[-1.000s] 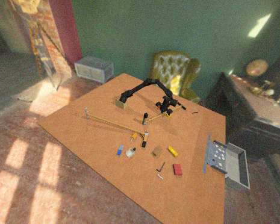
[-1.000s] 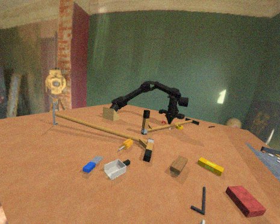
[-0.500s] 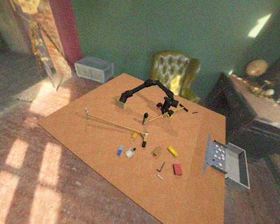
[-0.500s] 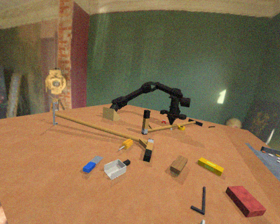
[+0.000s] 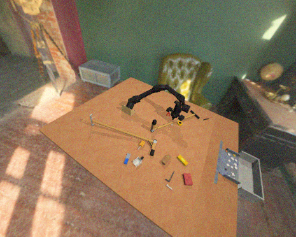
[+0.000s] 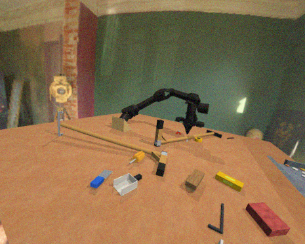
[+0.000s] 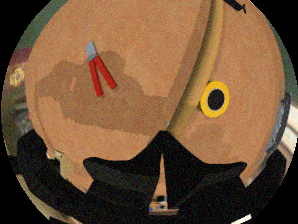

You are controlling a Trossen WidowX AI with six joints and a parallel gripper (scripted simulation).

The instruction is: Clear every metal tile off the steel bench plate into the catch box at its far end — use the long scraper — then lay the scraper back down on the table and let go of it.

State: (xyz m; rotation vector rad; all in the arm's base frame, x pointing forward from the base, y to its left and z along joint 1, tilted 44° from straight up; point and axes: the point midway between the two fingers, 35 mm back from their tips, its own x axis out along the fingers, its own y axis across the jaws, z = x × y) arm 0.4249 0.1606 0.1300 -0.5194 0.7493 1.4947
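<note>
Now: gripper tip 3 cm short of the long scraper, 2 cm to the right of it and 3 cm below it. Round my gripper tip: wooden block (17 cm ahead, 41 cm to the right, 2 cm below); then yellow level (27 cm ahead, 33 cm to the right, 2 cm below); then yellow tape roll (7 cm ahead, 3 cm to the left, 3 cm below).
</note>
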